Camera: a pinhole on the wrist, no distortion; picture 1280 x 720 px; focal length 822.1 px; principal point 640.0 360.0 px. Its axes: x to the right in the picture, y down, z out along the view. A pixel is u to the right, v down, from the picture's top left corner.
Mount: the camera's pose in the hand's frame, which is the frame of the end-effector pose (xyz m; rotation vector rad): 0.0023 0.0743 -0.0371 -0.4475 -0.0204 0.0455
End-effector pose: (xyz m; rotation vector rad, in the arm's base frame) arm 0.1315 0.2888 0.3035 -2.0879 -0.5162 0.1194
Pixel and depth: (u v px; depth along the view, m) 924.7 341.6 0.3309
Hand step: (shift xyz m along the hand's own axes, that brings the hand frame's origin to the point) 0.1072 0.2162 0.2655
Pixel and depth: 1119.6 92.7 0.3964
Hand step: 0.2266 0.1407 0.3782
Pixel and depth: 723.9 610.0 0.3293
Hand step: 0.0221 0.3084 0.2167
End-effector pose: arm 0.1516 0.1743 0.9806 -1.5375 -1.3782 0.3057
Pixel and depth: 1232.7 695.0 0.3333
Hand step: 0.2270 0.3523 0.2068
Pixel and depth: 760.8 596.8 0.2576
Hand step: 0.0295 0.2543 0.1633
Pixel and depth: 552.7 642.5 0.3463
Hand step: -0.0494 0.3293 0.2232
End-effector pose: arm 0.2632 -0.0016 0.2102 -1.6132 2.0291 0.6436
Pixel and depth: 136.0 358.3 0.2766
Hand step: -0.1753 0.1851 0.2108
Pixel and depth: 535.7 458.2 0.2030
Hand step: -0.0304 0.1826 0.1351
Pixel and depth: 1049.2 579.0 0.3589
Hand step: 0.1663 0.3241 0.2467
